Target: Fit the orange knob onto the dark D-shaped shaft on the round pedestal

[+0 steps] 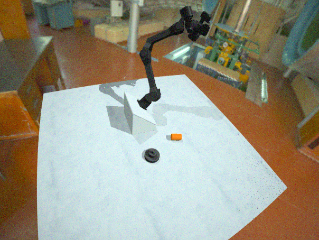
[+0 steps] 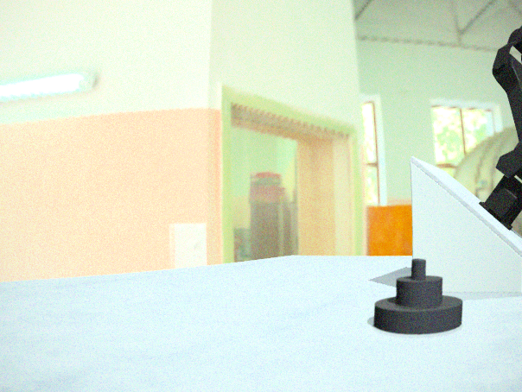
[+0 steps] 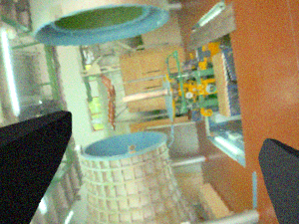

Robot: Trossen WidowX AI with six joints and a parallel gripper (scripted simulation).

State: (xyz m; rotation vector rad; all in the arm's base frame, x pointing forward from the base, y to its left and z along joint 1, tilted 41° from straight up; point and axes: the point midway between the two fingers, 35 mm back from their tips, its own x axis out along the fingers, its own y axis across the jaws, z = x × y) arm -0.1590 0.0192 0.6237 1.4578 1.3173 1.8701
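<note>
Now: the orange knob 53 cm below my gripper tip, 41 cm ahead of it and 31 cm to the right of it. The rest, counted from my gripper tip: dark round pedestal (52 cm below, 50 cm to the right, 49 cm ahead).
</note>
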